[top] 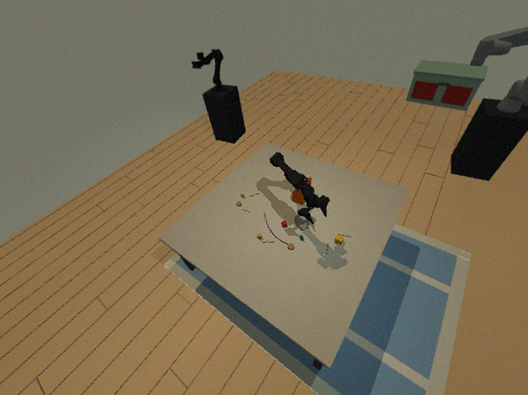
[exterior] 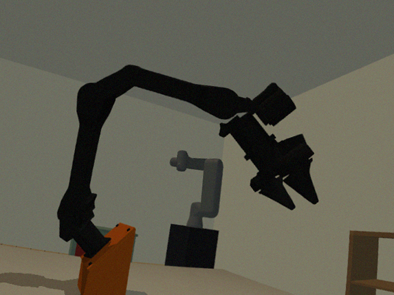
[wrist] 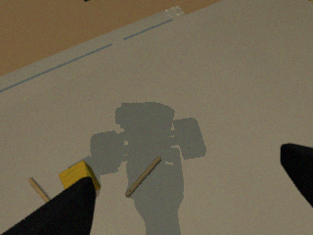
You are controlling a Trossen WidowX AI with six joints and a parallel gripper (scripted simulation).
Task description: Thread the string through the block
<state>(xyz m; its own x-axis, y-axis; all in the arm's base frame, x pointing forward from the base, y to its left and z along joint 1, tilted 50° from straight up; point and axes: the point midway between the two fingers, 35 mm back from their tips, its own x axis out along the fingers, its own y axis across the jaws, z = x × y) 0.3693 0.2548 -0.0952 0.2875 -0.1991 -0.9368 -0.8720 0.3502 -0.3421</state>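
The red block is 25 cm to the right of my gripper tip, 24 cm below it and 6 cm behind it. Round my gripper tip: green piece: 24 cm below, 10 cm to the right; yellow cube: 24 cm below, 11 cm to the left, 8 cm behind.
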